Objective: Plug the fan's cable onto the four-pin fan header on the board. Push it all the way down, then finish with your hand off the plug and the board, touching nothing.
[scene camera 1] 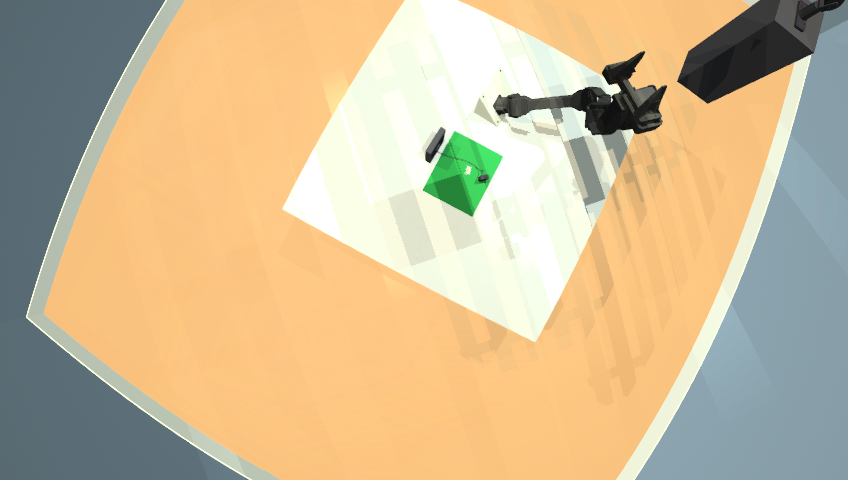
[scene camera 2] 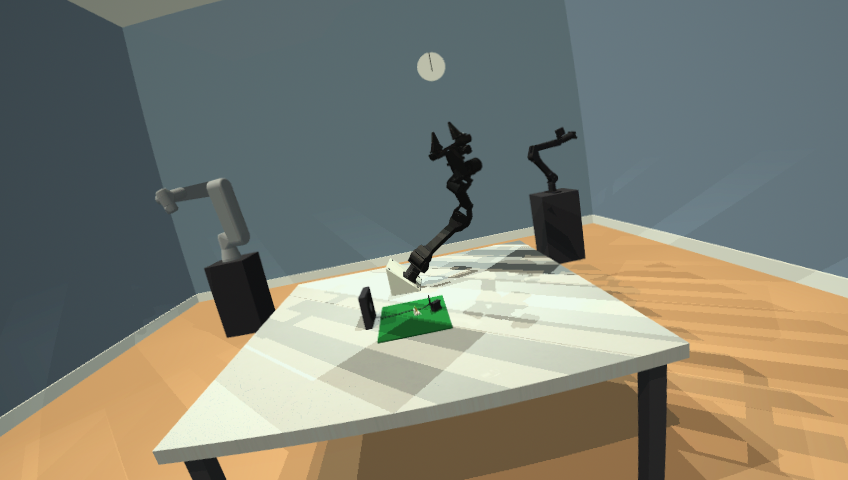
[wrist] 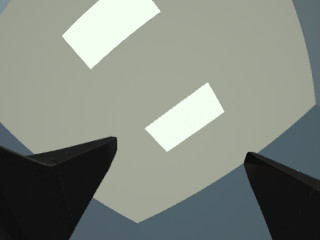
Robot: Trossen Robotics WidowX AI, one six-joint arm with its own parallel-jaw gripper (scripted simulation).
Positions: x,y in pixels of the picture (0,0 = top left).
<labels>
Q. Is my gripper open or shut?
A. Open.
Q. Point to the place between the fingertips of my gripper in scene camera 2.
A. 440,127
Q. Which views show my gripper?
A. Scene camera 1, scene camera 2 and the wrist view: all of them.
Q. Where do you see a green board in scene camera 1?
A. At 447,182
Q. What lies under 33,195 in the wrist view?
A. My gripper.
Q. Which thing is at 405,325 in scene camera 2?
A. A green board.
</labels>
